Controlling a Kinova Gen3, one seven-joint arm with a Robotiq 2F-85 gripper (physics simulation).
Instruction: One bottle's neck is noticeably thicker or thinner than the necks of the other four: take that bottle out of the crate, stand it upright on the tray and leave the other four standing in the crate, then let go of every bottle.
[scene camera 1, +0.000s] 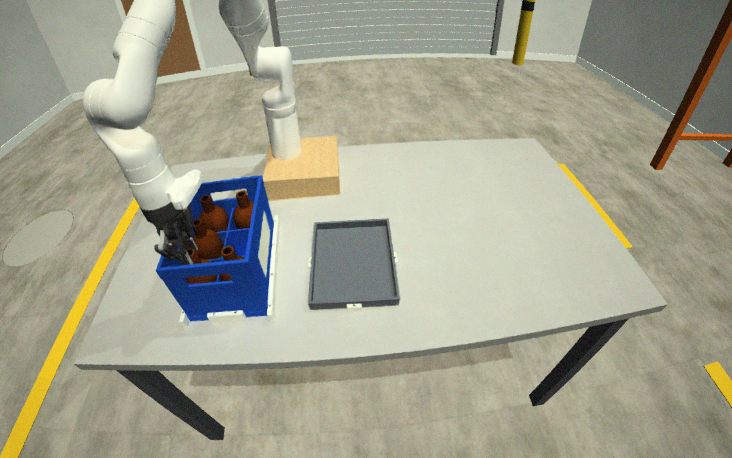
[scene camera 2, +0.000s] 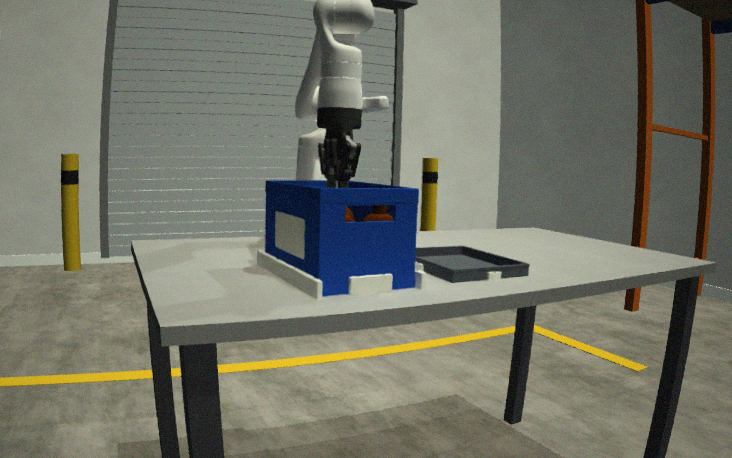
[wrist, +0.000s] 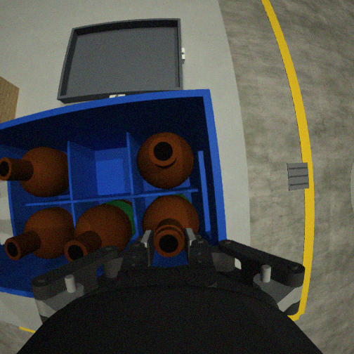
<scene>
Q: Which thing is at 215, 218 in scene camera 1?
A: A bottle.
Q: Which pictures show the gripper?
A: Scene camera 1, scene camera 2 and the wrist view: all of them.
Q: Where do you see a bottle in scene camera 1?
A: At 209, 243
</scene>
